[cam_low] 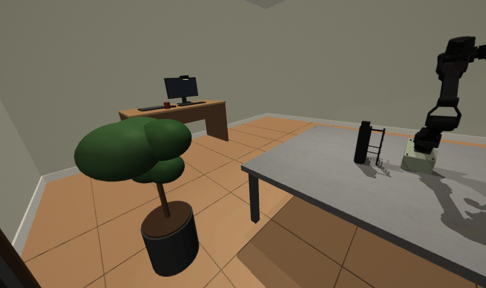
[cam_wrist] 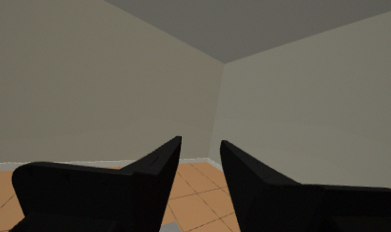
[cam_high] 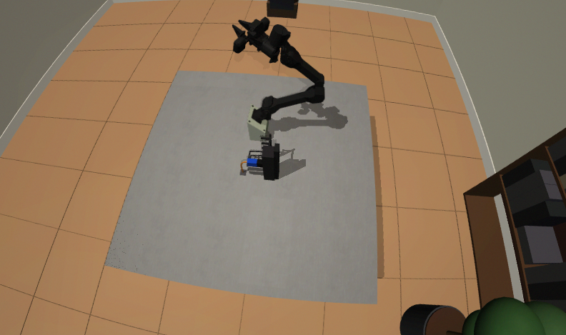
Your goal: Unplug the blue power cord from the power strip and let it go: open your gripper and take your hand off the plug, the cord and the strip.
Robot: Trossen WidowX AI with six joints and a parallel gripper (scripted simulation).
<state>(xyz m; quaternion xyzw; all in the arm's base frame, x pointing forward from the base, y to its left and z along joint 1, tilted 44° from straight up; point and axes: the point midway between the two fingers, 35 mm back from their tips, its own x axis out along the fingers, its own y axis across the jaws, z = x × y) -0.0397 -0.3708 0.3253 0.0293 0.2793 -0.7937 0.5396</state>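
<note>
Now: the blue plug 50 cm below my gripper tip, 34 cm ahead of it and 12 cm to the left of it.
</note>
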